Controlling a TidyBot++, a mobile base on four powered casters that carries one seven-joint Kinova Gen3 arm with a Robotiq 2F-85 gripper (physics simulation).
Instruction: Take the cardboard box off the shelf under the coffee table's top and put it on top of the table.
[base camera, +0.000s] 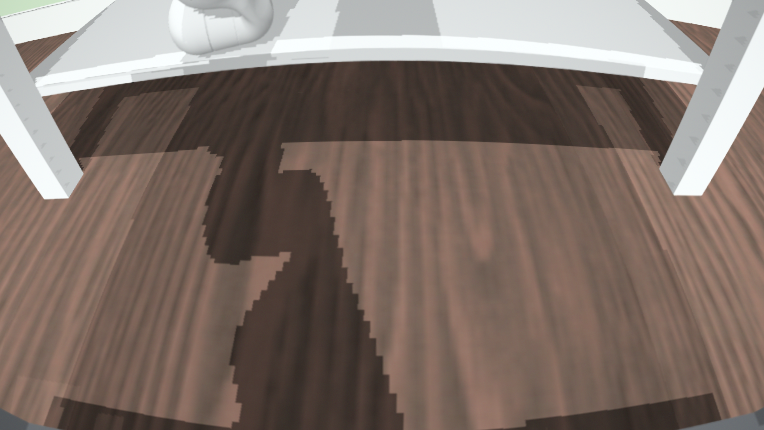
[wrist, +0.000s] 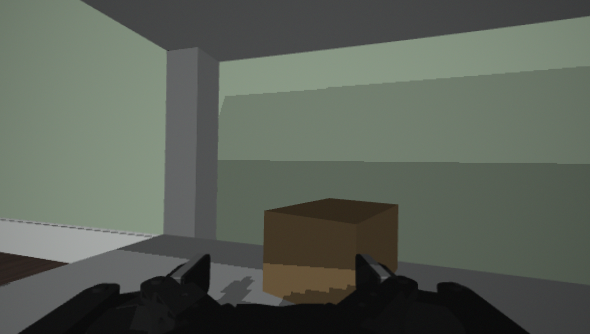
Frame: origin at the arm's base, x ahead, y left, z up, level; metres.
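Where they show: gripper, between the fingertips: (wrist: 283, 270).
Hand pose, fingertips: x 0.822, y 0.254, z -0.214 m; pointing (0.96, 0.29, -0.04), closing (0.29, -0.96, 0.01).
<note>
After its pixels a point has its place.
The brown cardboard box (wrist: 311, 242) @(x 0.845, y 0.242, z -0.202 m) stands upright on the grey-white shelf (wrist: 125, 280) @(x 0.843, y 0.395, z -0.247 m) (base camera: 507, 26) @(x 0.571, y -0.139, z -0.247 m) under the coffee table's top (wrist: 320, 25) @(x 0.955, y 0.259, z 0.003 m). It is turned, with a vertical corner toward the camera. My gripper (wrist: 283, 270) @(x 0.822, y 0.254, z -0.214 m) is open, with nothing between its fingers, and is in the space below the top. The box shows beyond the fingertips, to the right of their middle; the right finger overlaps its right part, and a gap shows between the left finger and its left side. The gripper hides its lowest part. The box does not show in the base view.
A grey table leg (wrist: 181, 142) @(x 0.967, y 0.447, z -0.122 m) rises at the shelf's far left corner in the wrist view. In the base view, white near legs (base camera: 37, 122) @(x 0.488, y 0.433, z -0.283 m) (base camera: 706, 112) @(x 0.466, y -0.367, z -0.277 m) stand left and right, and part of my white arm (base camera: 219, 29) @(x 0.486, y 0.152, z -0.203 m) shows over the shelf at upper left. A green wall is behind.
</note>
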